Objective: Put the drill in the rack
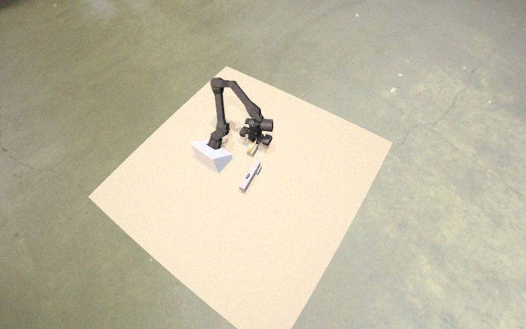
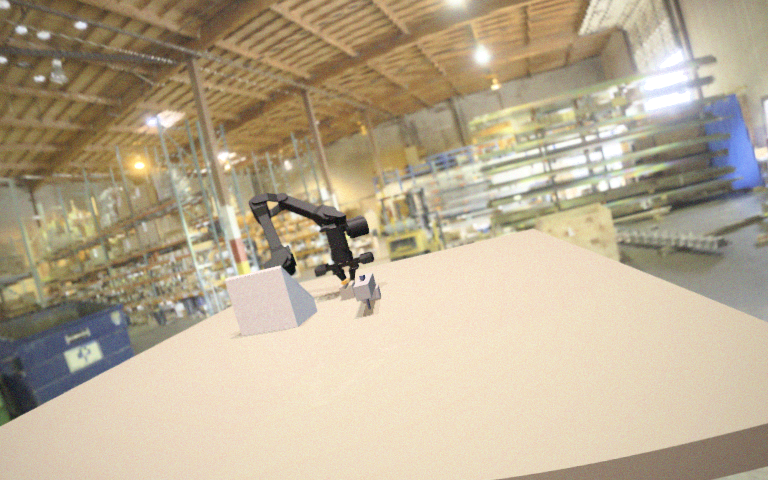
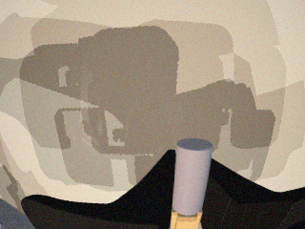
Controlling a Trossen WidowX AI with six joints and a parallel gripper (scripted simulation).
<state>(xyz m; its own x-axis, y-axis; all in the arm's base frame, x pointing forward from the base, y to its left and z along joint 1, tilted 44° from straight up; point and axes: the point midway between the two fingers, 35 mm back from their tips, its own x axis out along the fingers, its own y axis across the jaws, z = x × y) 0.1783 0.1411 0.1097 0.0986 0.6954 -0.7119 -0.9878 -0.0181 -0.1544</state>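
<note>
Right now my gripper tip is 4 cm to the left of the drill and 4 cm below it. From my gripper tip the other things lie so: rack (5 cm to the right, 1 cm above); blue key (24 cm to the right, 10 cm ahead, 4 cm above); housing block (21 cm to the right, 10 cm ahead, 4 cm above).
</note>
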